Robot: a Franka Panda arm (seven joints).
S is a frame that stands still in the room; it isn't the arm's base.
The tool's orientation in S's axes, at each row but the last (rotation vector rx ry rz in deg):
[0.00, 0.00, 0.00]
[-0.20, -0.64, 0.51]
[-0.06, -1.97, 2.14]
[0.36, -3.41, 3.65]
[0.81, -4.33, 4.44]
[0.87, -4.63, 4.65]
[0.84, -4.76, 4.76]
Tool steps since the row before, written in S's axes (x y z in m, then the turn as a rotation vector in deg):
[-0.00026, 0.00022, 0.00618, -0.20, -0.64, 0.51]
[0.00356, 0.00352, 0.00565, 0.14, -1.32, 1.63]
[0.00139, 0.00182, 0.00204, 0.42, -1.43, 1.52]
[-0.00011, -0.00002, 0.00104, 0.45, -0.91, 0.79]
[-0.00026, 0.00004, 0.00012, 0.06, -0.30, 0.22]
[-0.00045, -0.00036, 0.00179, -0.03, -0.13, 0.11]
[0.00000, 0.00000, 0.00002, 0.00, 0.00, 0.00]
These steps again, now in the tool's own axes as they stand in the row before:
[-0.00026, 0.00022, 0.00618, -0.20, -0.64, 0.51]
[0.00365, 0.00347, 0.00562, 0.15, -1.33, 1.62]
[0.00153, 0.00176, 0.00199, 0.42, -1.45, 1.50]
[-0.00005, -0.00001, 0.00104, 0.44, -0.93, 0.77]
[-0.00025, 0.00006, 0.00014, 0.05, -0.30, 0.22]
[-0.00033, -0.00030, 0.00183, -0.03, -0.13, 0.11]
[0.00000, 0.00000, 0.00002, 0.00, 0.00, 0.00]

